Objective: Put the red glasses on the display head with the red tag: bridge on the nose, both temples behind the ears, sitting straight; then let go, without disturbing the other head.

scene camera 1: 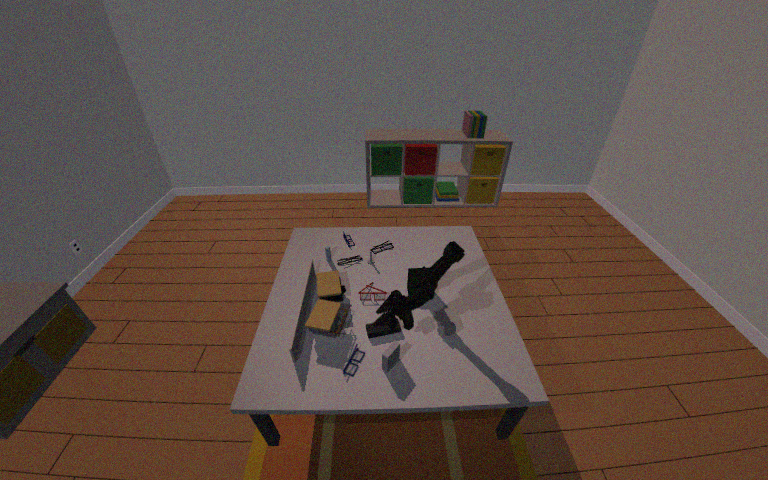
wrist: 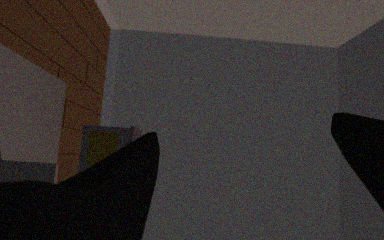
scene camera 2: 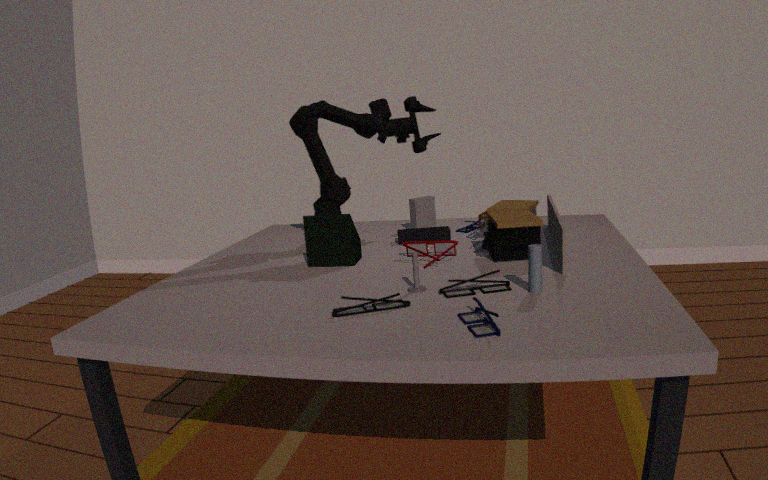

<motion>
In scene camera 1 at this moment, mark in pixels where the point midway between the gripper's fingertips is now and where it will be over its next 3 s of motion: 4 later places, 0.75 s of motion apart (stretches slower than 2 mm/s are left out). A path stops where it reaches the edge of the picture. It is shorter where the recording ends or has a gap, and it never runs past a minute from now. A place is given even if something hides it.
My gripper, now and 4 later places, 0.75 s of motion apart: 374,319; 347,310; 374,287; 377,289; 377,294
</motion>
